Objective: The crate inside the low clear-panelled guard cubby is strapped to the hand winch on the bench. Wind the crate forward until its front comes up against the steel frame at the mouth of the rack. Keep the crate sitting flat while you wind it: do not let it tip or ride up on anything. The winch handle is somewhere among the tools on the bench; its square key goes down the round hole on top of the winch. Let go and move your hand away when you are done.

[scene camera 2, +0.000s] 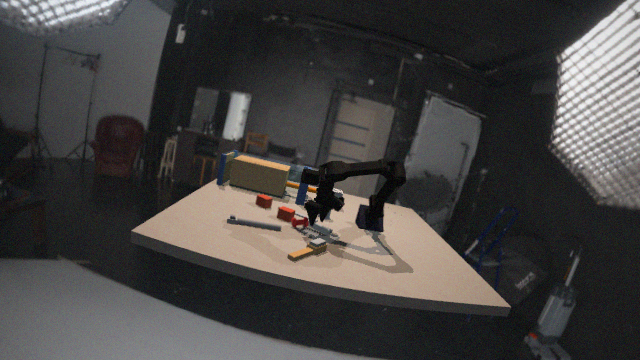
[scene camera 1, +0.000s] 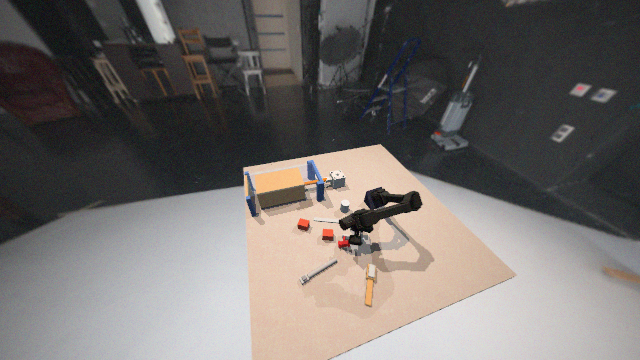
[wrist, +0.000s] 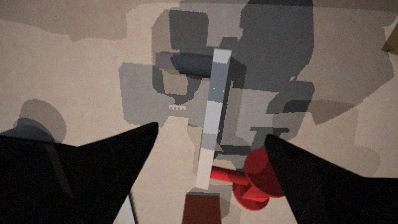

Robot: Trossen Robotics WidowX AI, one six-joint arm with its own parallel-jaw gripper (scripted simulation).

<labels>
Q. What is my gripper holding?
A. Nothing.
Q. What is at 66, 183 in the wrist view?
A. My gripper.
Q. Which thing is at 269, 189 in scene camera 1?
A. A clear-panelled cubby.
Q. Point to a red knob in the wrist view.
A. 252, 188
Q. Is my gripper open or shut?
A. Open.
</labels>
